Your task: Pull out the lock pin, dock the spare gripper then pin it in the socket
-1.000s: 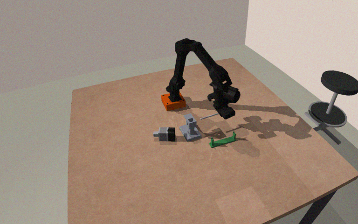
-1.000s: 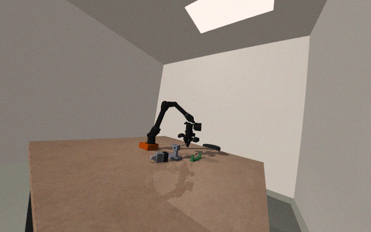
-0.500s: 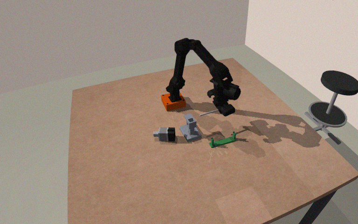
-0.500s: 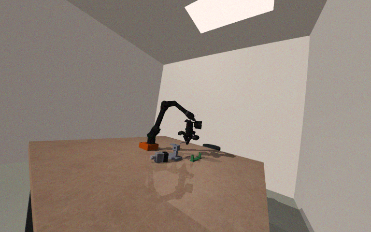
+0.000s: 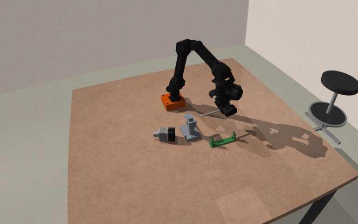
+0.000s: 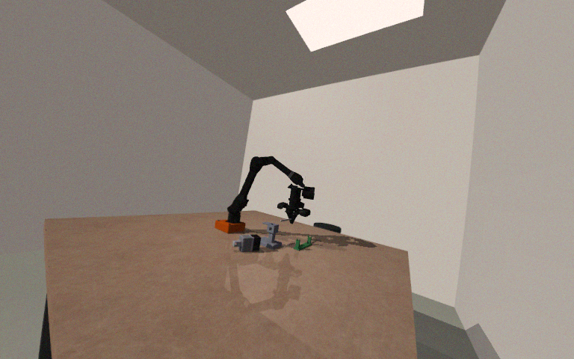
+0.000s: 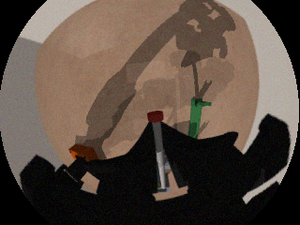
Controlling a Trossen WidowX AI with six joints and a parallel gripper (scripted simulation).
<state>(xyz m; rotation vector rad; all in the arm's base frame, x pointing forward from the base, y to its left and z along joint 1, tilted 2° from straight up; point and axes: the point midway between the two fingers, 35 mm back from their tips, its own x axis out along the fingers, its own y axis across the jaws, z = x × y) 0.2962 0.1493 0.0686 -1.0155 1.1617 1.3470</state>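
My gripper tip is now 110 mm short of the green cradle, 60 mm to the left of it and 60 mm above it. Round my gripper tip: spare gripper (40 mm behind, 320 mm to the right, 60 mm below); grey mount (20 mm behind, 180 mm to the right, 30 mm below).
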